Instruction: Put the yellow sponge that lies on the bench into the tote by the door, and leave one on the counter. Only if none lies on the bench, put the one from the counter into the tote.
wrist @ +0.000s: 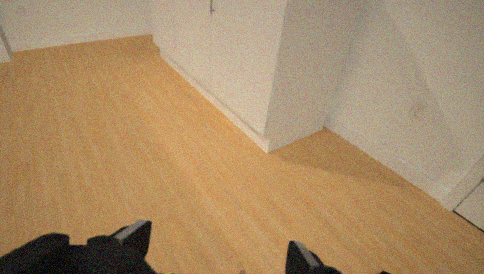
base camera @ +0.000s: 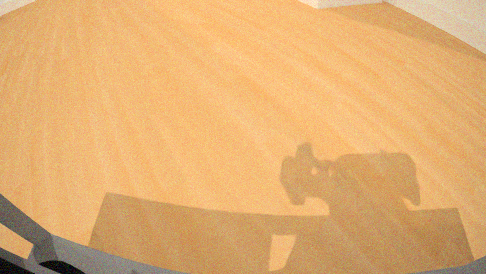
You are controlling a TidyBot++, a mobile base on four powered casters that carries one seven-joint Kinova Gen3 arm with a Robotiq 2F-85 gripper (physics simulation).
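Frame: origin at the arm's base, x ahead, y right, z down, level; millimetres.
Where they show: gripper, fingertip midpoint: (wrist: 218, 246).
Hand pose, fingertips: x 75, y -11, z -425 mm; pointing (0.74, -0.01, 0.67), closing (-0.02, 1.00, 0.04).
After its pixels a point has its place.
My gripper (wrist: 218, 246) {z -425, x 75, y -11 mm} is open and empty, with its two black fingertips wide apart at the bottom of the wrist view and wood floor behind them. No yellow sponge, bench or tote shows in the base camera view or the wrist view. The top of the counter does not show either.
A white cabinet-like block (wrist: 225, 60) {z -42, x 1414, y -124 mm} with a vertical corner stands on the wood floor (wrist: 125, 150) {z 396, x 1018, y -646 mm} (base camera: 175, 100) {z 396, x 506, y -182 mm}. A white wall (wrist: 400, 100) {z -13, x 1199, y 874 mm} runs to its right, with part of a door frame (wrist: 467, 187) {z 219, x 796, y 1164 mm} at the right edge. The robot's shadow falls ahead of the base.
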